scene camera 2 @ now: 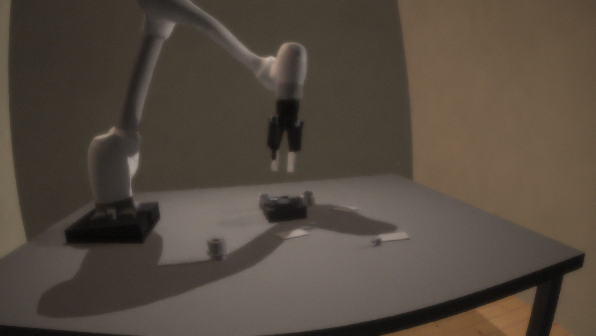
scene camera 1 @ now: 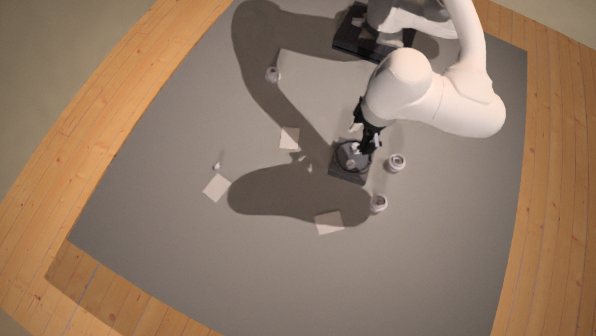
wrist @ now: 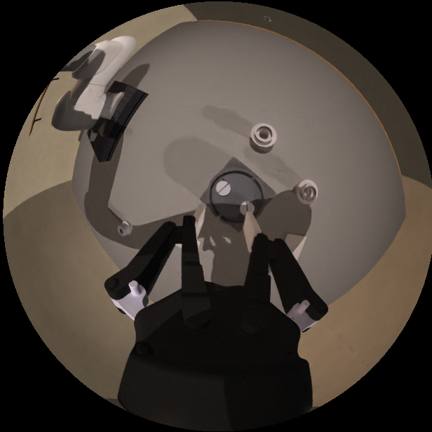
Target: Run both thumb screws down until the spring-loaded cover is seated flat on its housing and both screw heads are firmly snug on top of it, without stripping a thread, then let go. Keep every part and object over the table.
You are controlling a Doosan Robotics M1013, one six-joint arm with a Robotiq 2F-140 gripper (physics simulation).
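Places are measured from the arm's base along level axes (x left, y back, z up), in metres.
Pixels of known places: gripper, fingertip midpoint: (scene camera 2: pixel 282 171) (scene camera 1: pixel 355 141); arm's base, link origin: (scene camera 2: pixel 116 213) (scene camera 1: pixel 382 31).
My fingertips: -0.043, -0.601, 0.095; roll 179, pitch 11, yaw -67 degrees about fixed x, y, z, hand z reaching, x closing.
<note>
For each thing: its top centre in the pictures, then the offset to it from my fingertips, as dx, dy, dz.
- dark square housing, top centre: (scene camera 1: pixel 353 156) (scene camera 2: pixel 283 199) +0.008, +0.001, -0.095
- small pale piece, top centre: (scene camera 2: pixel 375 237) (scene camera 1: pixel 216 164) -0.410, -0.113, -0.131
The dark square housing (scene camera 1: pixel 348 175) (scene camera 2: pixel 286 214) (wrist: pixel 232 164) stands on the table. Its round dark cover (scene camera 1: pixel 361 161) (wrist: pixel 239 194) lies inside a ring on top. Two pale slotted screw heads show on the cover in the wrist view, one at the upper left (wrist: pixel 223 188) and one at the lower right (wrist: pixel 246 206), partly behind a fingertip. How far down the screws and cover sit cannot be told. My gripper (scene camera 1: pixel 356 138) (scene camera 2: pixel 283 169) (wrist: pixel 224 216) is partly open and empty, pointing down well above the housing, with its fingertips apart from both screws.
Two pale collared round parts (scene camera 1: pixel 396 163) (scene camera 1: pixel 378 203) stand close beside the housing. A third (scene camera 1: pixel 272 75) (scene camera 2: pixel 217 248) stands farther off. Pale flat squares (scene camera 1: pixel 289 138) (scene camera 1: pixel 216 188) (scene camera 1: pixel 329 222) and a small pale piece (scene camera 1: pixel 216 166) (scene camera 2: pixel 376 242) lie on the table.
</note>
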